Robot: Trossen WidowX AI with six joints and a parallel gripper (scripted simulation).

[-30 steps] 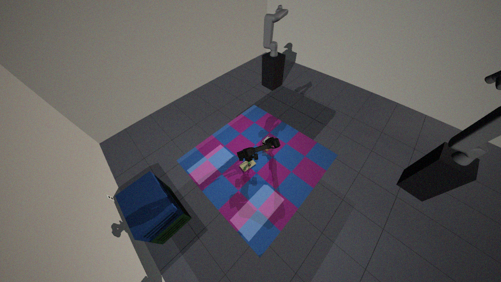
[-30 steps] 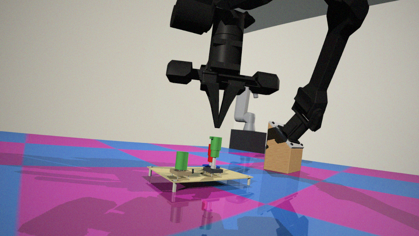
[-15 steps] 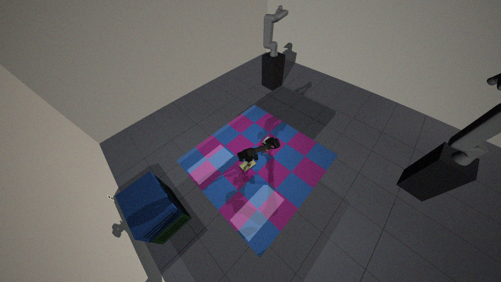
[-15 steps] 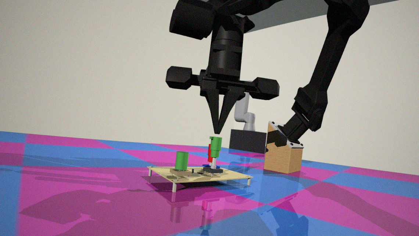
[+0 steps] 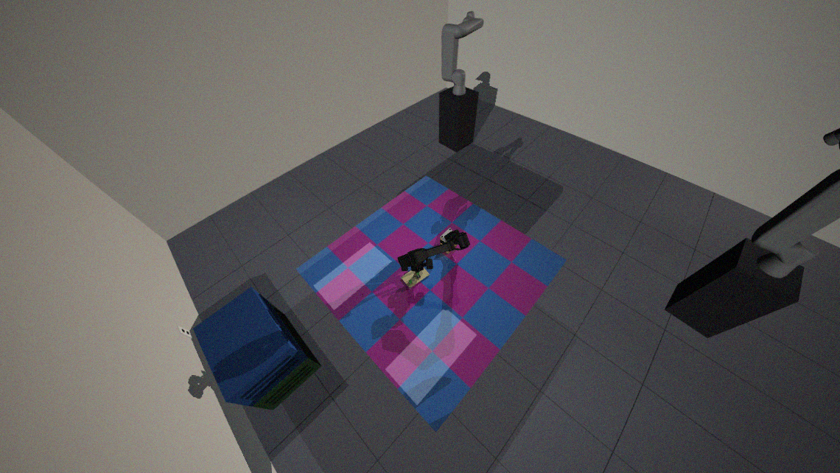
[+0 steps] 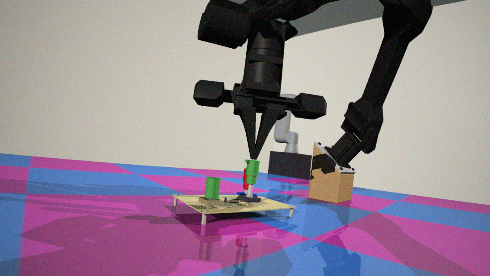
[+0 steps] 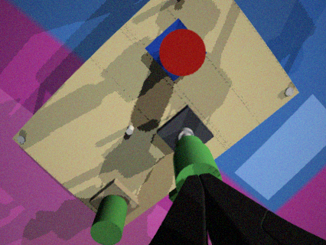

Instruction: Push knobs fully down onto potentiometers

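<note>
Right now the green knob is 20 mm below my gripper tip. Also, from my gripper tip: red knob 40 mm to the right, 40 mm below, 30 mm behind.
</note>
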